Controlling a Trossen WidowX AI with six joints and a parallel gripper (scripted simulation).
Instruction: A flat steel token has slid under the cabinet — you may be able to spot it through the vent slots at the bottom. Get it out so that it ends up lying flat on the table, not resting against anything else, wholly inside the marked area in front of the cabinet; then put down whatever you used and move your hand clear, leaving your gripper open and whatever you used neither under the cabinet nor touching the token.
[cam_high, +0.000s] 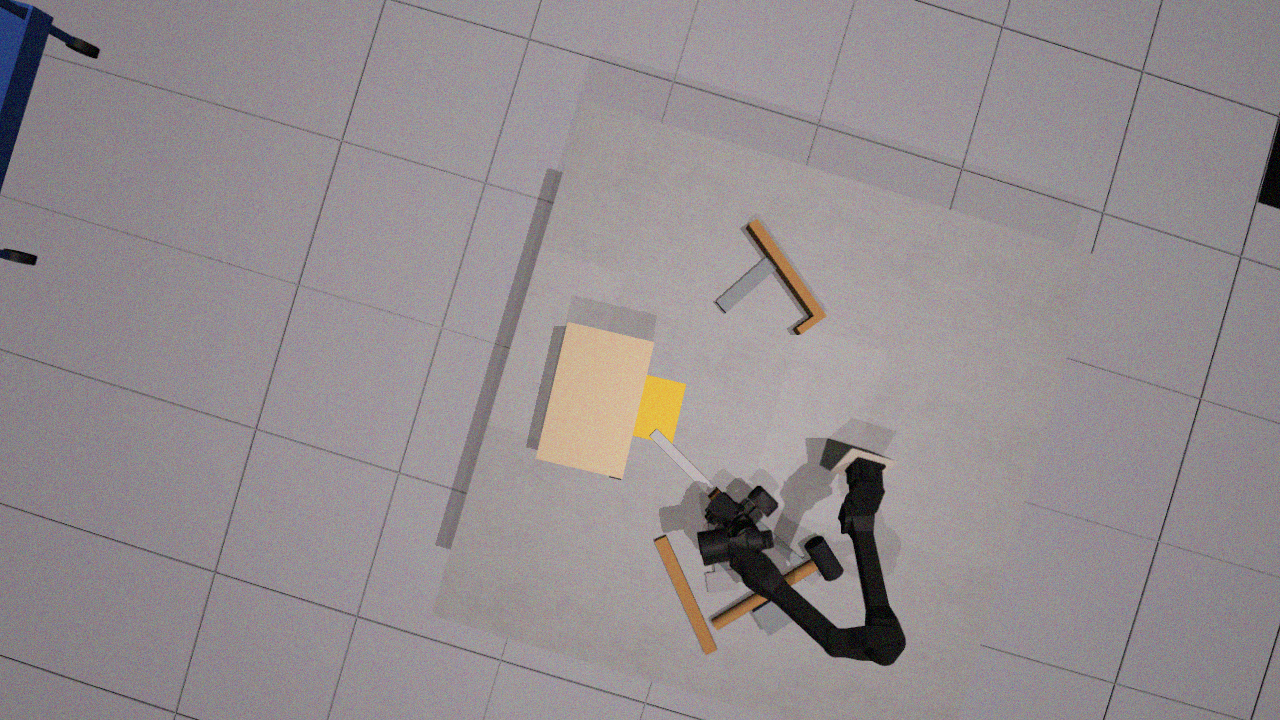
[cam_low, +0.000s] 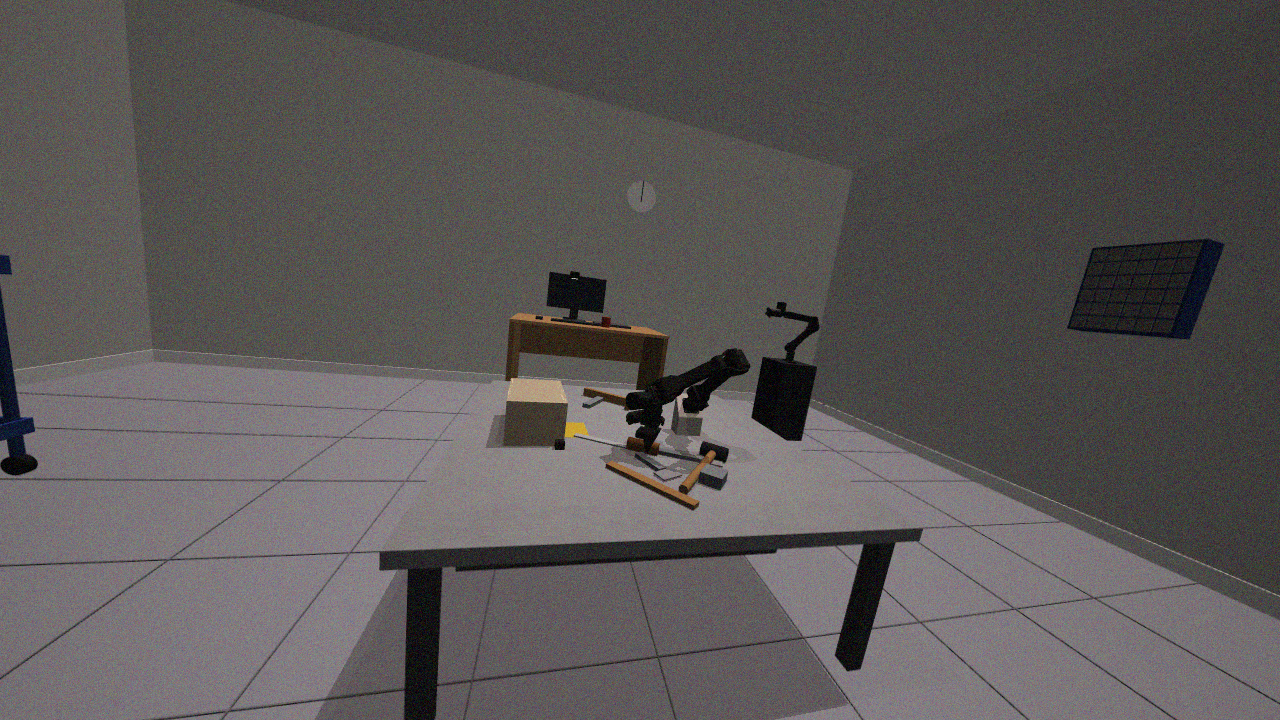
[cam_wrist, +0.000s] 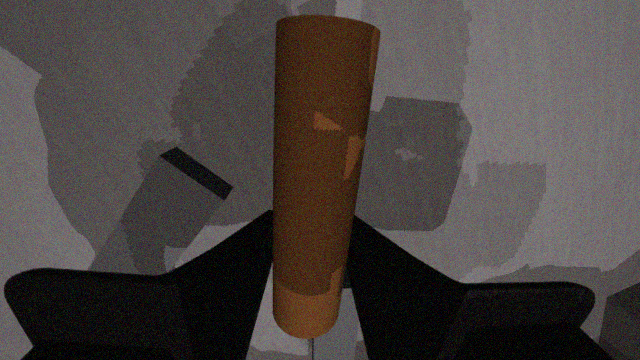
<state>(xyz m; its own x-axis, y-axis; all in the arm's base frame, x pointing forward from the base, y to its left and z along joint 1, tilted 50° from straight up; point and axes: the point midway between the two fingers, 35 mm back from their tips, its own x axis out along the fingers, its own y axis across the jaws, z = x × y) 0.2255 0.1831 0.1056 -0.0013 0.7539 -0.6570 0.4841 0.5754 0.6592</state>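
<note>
Right now my gripper tip is 130 mm to the right of the grey l-shaped bracket. The rest, counted from my gripper tip: grey block 200 mm to the left, 150 mm behind, 10 mm above; then wooden stick 220 mm to the left, 60 mm ahead; then grey steel token 350 mm ahead, 150 mm to the right.
</note>
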